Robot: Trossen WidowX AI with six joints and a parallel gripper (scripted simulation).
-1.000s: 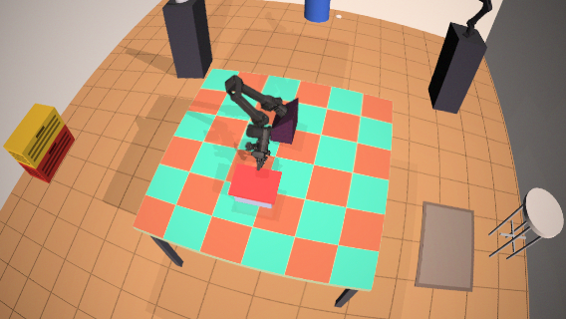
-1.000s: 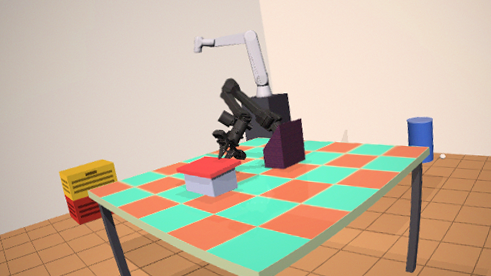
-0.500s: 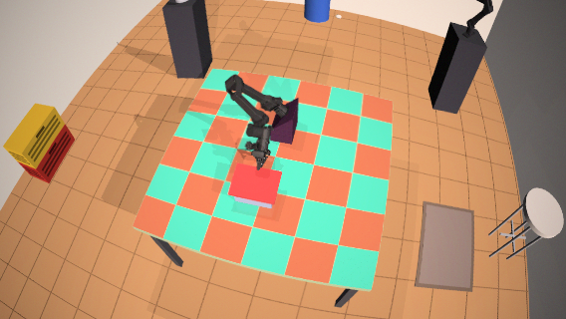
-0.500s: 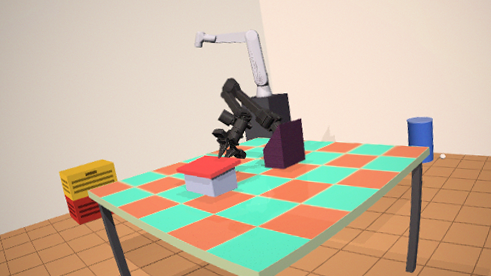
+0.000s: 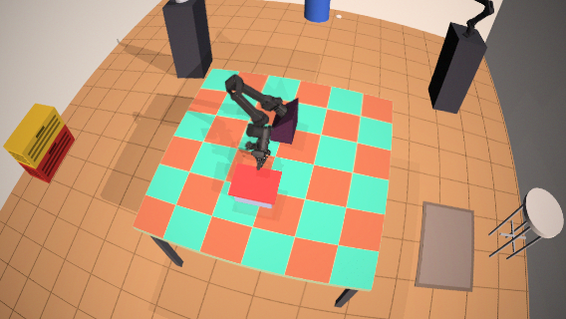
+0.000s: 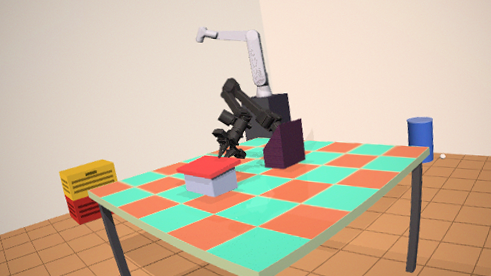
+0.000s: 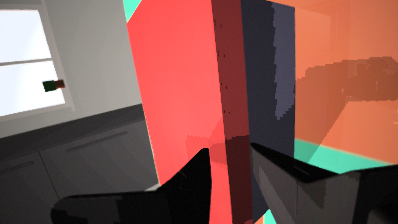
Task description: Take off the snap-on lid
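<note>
Now: the red lid 80 mm ahead of my gripper tip and 10 mm to the right of it. The rest, counted from my gripper tip: grey storage box 80 mm ahead, 10 mm to the right, 60 mm below.
</note>
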